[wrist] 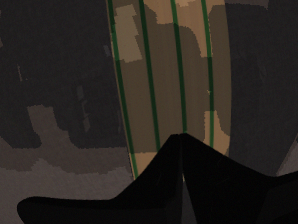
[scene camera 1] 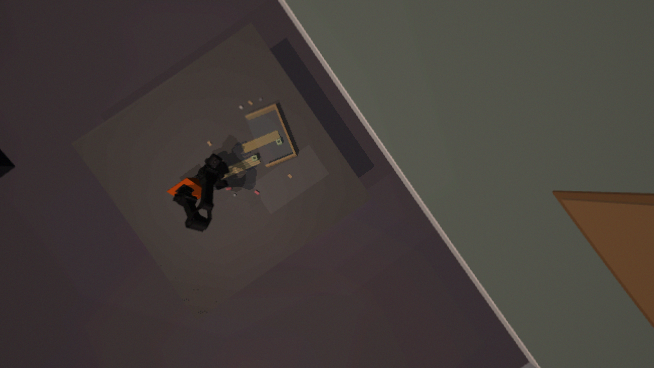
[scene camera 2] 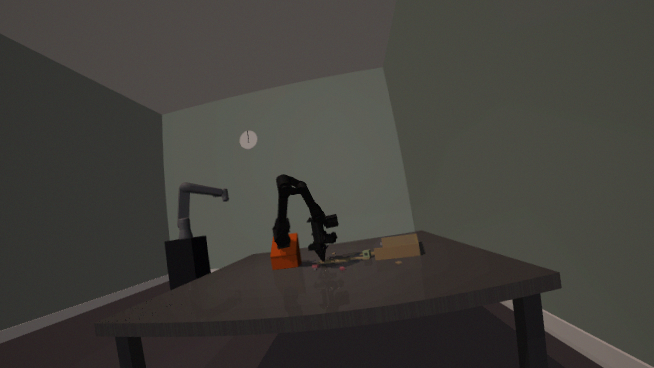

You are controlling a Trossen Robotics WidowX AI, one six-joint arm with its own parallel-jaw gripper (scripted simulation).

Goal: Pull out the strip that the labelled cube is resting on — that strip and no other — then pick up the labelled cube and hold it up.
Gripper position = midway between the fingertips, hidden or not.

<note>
In view: the gripper (wrist: 179, 141) and a striped strip (wrist: 173, 75).
</note>
